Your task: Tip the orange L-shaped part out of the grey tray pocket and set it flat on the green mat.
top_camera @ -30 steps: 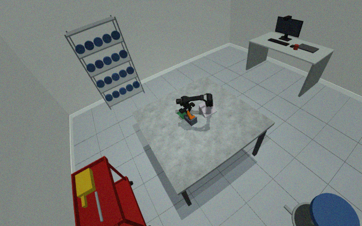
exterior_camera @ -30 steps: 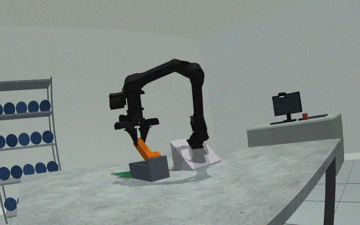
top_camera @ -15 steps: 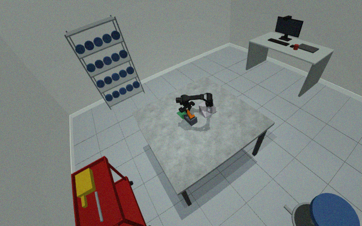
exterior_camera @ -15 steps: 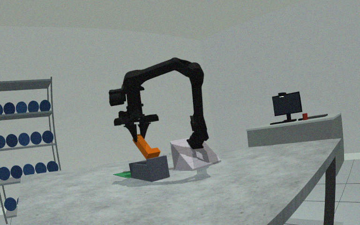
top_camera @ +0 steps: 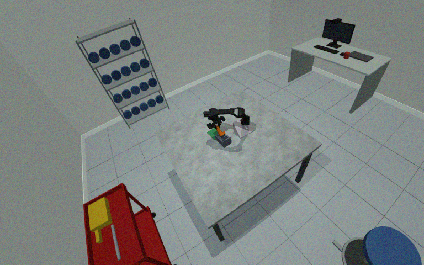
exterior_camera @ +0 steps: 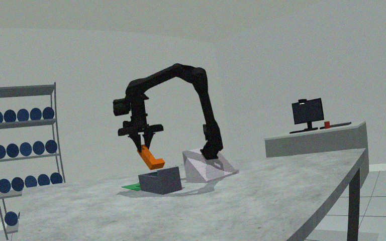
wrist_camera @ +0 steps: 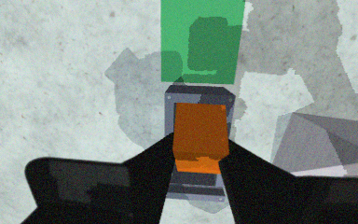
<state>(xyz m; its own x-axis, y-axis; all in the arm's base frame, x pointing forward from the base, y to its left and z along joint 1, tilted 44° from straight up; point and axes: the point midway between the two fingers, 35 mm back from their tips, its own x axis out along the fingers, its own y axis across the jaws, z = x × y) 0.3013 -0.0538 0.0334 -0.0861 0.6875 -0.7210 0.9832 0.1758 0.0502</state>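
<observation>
My gripper tip is 170 mm above the green mat, 100 mm to the left of it and 10 mm short of it. From my gripper tip the other things lie so: orange L-shaped part: 30 mm to the left, 30 mm below, 20 mm behind.
</observation>
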